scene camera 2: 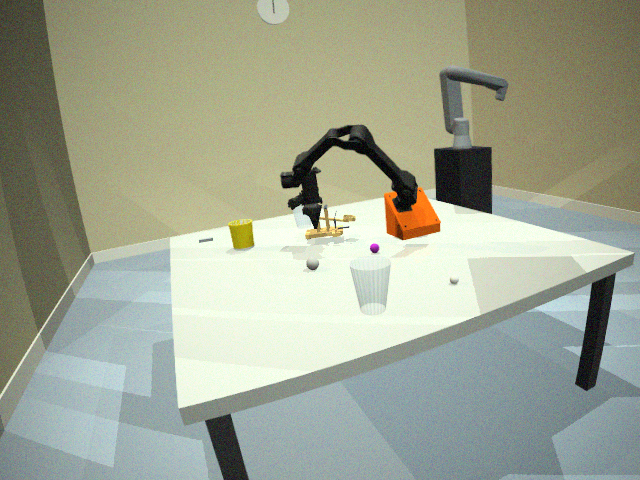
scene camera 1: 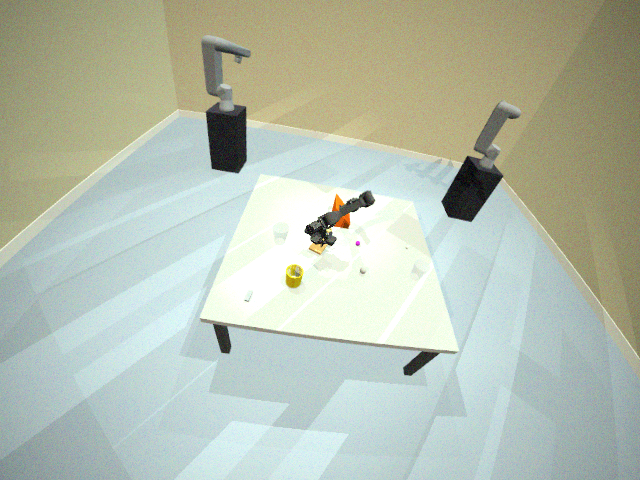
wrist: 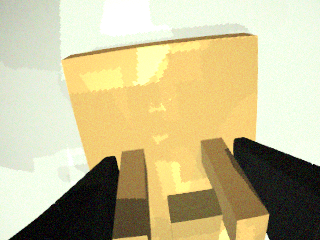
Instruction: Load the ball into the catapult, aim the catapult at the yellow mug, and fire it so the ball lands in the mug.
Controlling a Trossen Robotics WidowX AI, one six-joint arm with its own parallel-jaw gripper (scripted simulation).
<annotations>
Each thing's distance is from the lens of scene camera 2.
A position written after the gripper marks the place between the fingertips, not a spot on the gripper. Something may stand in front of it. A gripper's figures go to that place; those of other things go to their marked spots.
gripper [scene camera 2: 316,227]: 1.50 m
clear cup [scene camera 2: 370,274]: 0.86 m
</annotations>
